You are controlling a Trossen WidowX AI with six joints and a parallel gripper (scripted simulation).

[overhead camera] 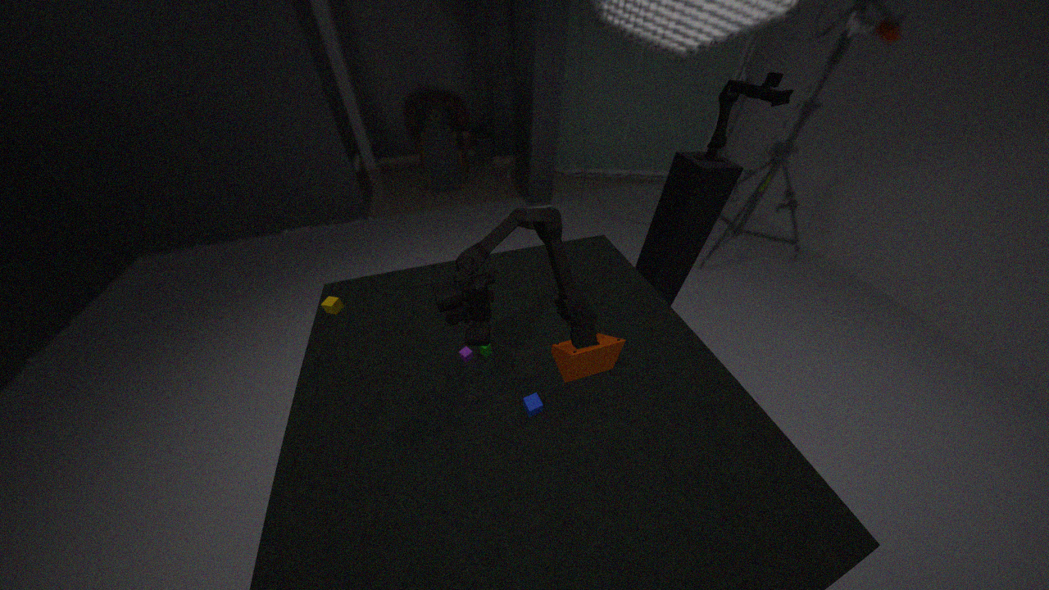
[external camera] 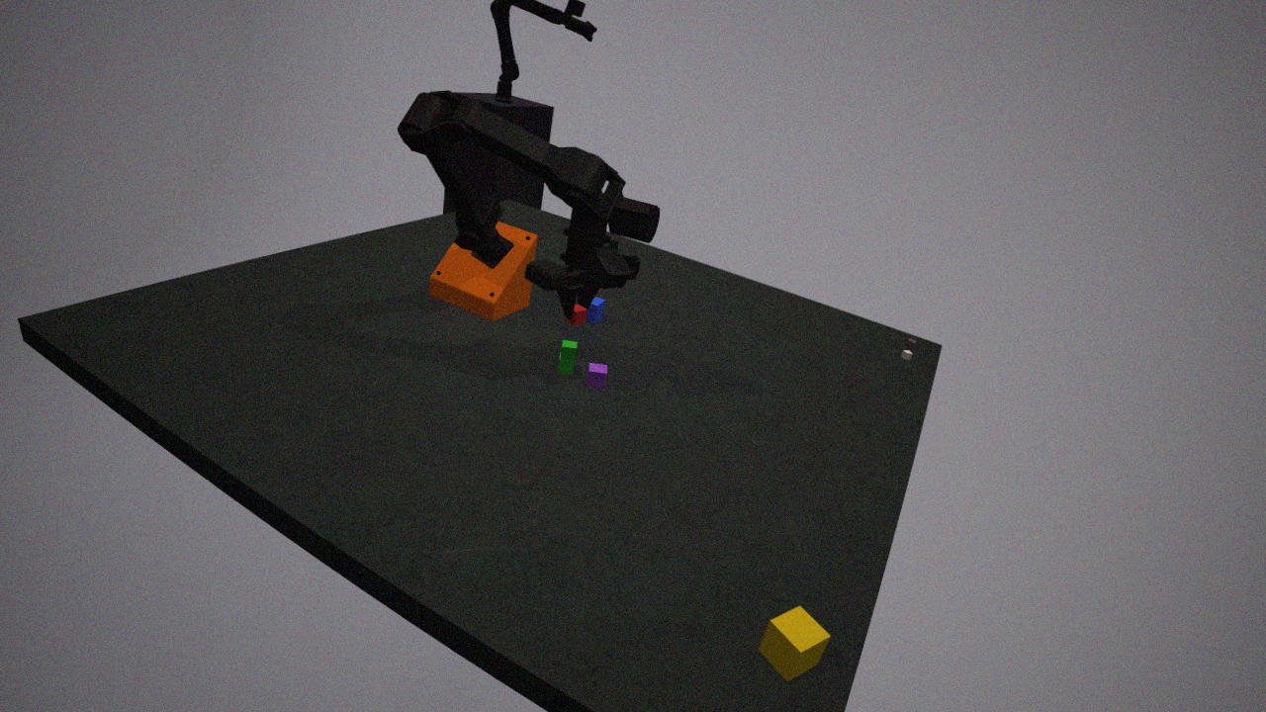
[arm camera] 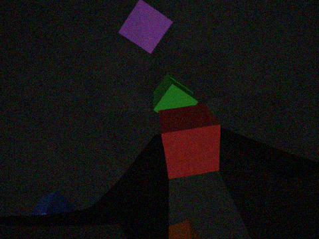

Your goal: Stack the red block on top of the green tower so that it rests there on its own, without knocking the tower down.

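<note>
Now: the purple block 80 mm below my gripper tip and 60 mm ahead of it. Also, from my gripper tip: yellow block (550 mm ahead, 280 mm to the right, 80 mm below); then red block (10 mm above); then blue block (200 mm to the left, 120 mm behind, 80 mm below).
</note>
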